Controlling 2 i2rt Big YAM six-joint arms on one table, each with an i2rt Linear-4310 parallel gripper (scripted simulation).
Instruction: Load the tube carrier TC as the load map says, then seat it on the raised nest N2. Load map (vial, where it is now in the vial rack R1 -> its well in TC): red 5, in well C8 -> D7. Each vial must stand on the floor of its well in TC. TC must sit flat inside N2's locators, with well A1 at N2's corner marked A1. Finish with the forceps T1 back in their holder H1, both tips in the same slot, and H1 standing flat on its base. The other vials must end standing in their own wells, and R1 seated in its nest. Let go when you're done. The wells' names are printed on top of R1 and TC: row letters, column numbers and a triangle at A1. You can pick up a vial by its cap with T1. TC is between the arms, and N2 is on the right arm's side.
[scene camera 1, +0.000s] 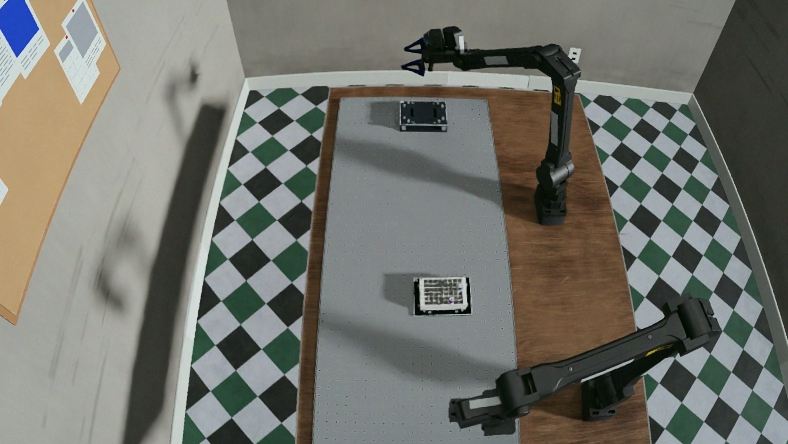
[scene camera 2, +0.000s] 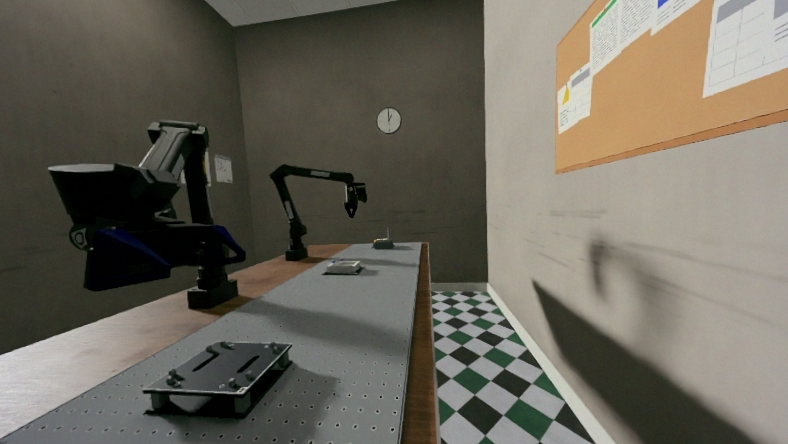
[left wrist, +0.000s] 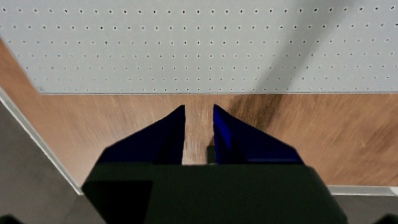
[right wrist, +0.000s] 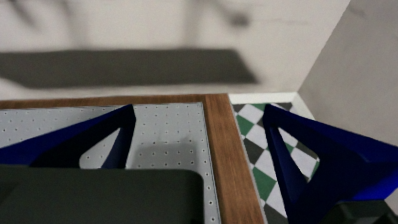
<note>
In view: the left gripper (left wrist: 199, 111), the right gripper (scene camera 2: 213, 263), a white well rack (scene camera 1: 435, 290) and a black raised nest (scene camera 2: 218, 371).
The right gripper also shows in the right wrist view (right wrist: 199, 111). The black raised nest shows as well in scene camera 1 (scene camera 1: 423, 111). The left wrist view does not show the white well rack: it is out of frame. The right wrist view misses the white well rack: it is out of frame.
</note>
